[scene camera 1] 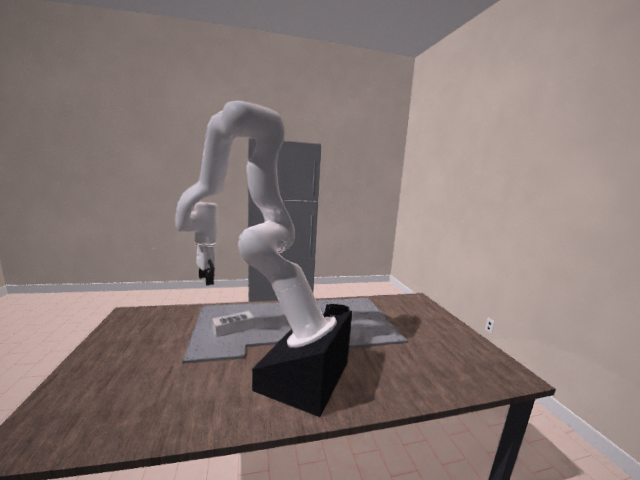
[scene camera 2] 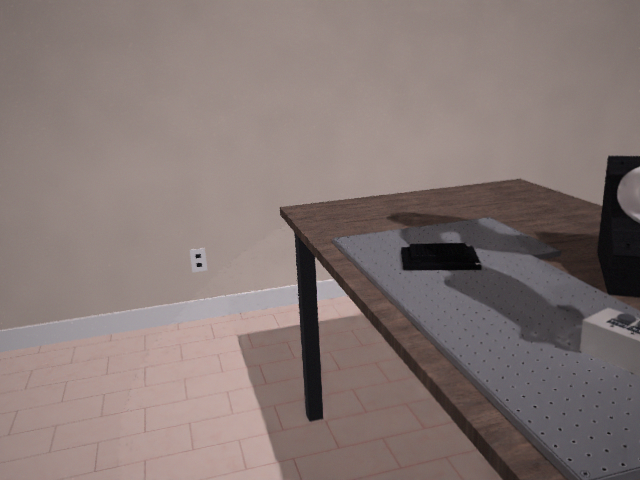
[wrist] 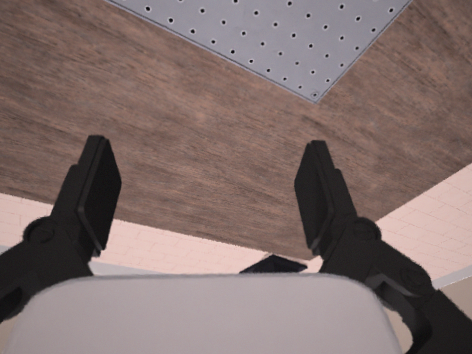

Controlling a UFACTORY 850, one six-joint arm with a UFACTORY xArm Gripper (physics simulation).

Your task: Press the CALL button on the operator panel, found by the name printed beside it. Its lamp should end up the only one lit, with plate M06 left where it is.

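The operator panel [scene camera 1: 232,322] [scene camera 2: 610,338] is a pale box with several dark round buttons on its top, at the left of the grey board in scene camera 1 and cut off at the right edge in scene camera 2. Its printed names are too small to read, and I cannot tell which button is CALL or whether a lamp is lit. My gripper [scene camera 1: 206,281] [wrist: 210,160] is open and empty, high above the table and well above the panel's height. The panel does not show in the wrist view. No plate that I can identify as M06 can be read.
A perforated grey board [scene camera 1: 217,348] [scene camera 2: 465,330] [wrist: 280,37] lies on the wooden table [scene camera 1: 129,392] [scene camera 2: 356,217] [wrist: 175,125]. A flat black object [scene camera 2: 440,256] lies on the board. The arm's black base [scene camera 1: 299,379] [scene camera 2: 617,258] stands beside the board.
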